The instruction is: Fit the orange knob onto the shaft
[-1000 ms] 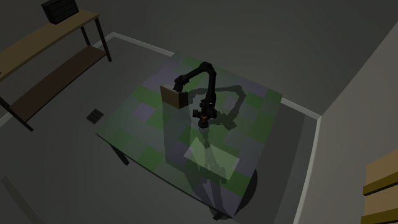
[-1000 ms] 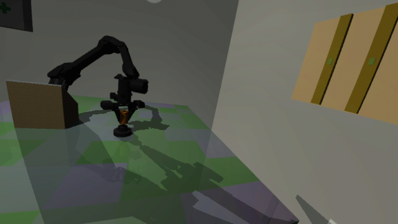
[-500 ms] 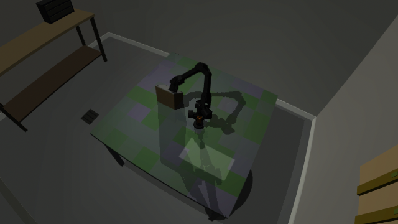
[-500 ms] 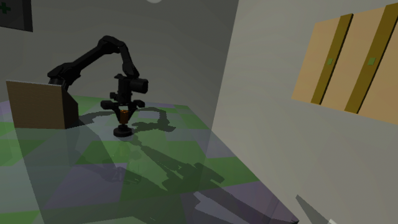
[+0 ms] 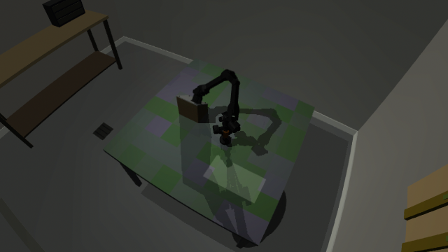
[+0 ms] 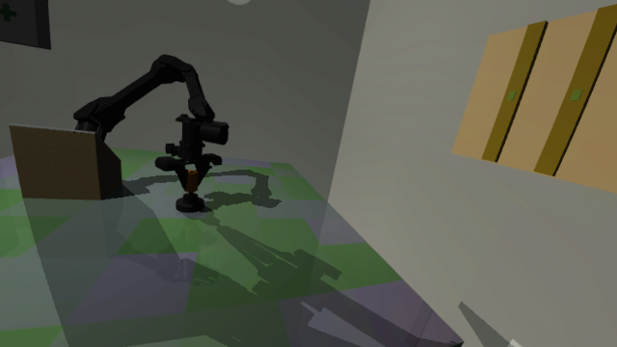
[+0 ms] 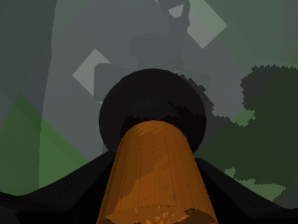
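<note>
My gripper tip is now 2 cm below the orange knob. Round my gripper tip: dark round pedestal 4 cm below.
</note>
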